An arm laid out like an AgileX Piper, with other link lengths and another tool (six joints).
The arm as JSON. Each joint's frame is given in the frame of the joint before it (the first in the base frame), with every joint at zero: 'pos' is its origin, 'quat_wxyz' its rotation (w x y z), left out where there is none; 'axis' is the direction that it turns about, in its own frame. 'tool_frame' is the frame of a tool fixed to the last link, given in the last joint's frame.
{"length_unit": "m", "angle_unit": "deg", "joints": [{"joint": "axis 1", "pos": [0.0, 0.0, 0.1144], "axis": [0.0, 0.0, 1.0]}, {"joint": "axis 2", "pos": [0.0, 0.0, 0.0], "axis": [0.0, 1.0, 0.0]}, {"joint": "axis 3", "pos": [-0.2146, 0.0, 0.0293], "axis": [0.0, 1.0, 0.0]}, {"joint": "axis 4", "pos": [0.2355, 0.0, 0.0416], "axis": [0.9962, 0.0, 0.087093]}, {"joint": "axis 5", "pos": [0.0, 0.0, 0.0], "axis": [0.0, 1.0, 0.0]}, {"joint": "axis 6", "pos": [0.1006, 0.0, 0.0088], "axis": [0.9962, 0.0, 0.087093]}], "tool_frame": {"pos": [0.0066, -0.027, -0.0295], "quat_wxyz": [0.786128, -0.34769, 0.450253, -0.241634]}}
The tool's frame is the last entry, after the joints.
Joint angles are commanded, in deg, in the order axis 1, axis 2, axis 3, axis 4, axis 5, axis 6. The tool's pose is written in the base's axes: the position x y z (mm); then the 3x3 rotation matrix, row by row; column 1 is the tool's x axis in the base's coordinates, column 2 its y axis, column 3 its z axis. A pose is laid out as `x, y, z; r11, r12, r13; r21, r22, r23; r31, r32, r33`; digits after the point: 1 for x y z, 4 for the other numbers.
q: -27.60, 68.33, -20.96, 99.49, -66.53, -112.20
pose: 57.4, -150.0, 147.6; -0.9547, -0.2386, 0.1780; -0.2692, 0.4367, -0.8584; 0.1271, -0.8674, -0.4812
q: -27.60, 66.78, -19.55, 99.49, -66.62, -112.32
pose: 52.7, -147.6, 146.7; -0.9547, -0.2388, 0.1775; -0.2686, 0.4356, -0.8591; 0.1279, -0.8679, -0.4800
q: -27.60, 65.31, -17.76, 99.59, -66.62, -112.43
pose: 47.0, -144.6, 144.1; -0.9540, -0.2439, 0.1742; -0.2688, 0.4394, -0.8572; 0.1325, -0.8646, -0.4847
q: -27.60, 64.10, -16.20, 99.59, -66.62, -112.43
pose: 42.2, -142.1, 141.7; -0.9533, -0.2485, 0.1715; -0.2692, 0.4418, -0.8558; 0.1369, -0.8620, -0.4881
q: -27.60, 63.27, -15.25, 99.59, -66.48, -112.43
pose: 39.4, -140.6, 140.2; -0.9527, -0.2499, 0.1727; -0.2711, 0.4433, -0.8544; 0.1370, -0.8608, -0.4901
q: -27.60, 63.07, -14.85, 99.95, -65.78, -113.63
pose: 38.9, -140.3, 138.7; -0.9473, -0.2675, 0.1765; -0.2856, 0.4548, -0.8436; 0.1454, -0.8495, -0.5072
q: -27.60, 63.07, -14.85, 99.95, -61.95, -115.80
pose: 44.4, -142.8, 135.1; -0.9266, -0.2990, 0.2279; -0.3513, 0.4727, -0.8082; 0.1339, -0.8289, -0.5431
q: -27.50, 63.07, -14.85, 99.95, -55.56, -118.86
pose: 54.3, -145.8, 128.9; -0.8842, -0.3462, 0.3135; -0.4556, 0.4917, -0.7421; 0.1028, -0.7990, -0.5925
